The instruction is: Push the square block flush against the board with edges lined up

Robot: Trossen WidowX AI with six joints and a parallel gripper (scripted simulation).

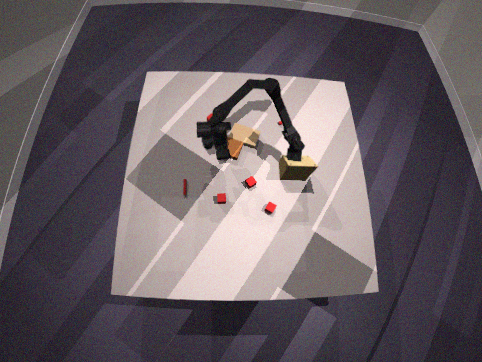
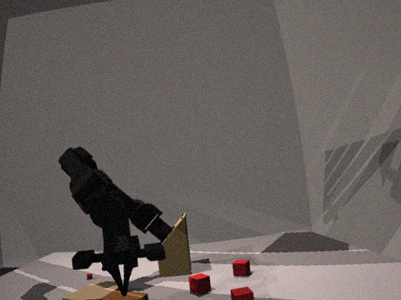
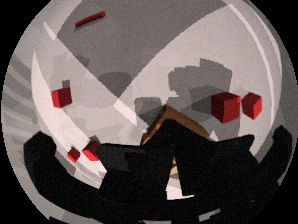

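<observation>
My gripper tip is now 5 cm past the square block, 4 cm to the left of it and 4 cm above it. From my gripper tip the other things lie so: thin red stick: 21 cm to the left, 14 cm ahead, 5 cm below; pale tan board: 12 cm to the right, 11 cm behind, 4 cm below.
</observation>
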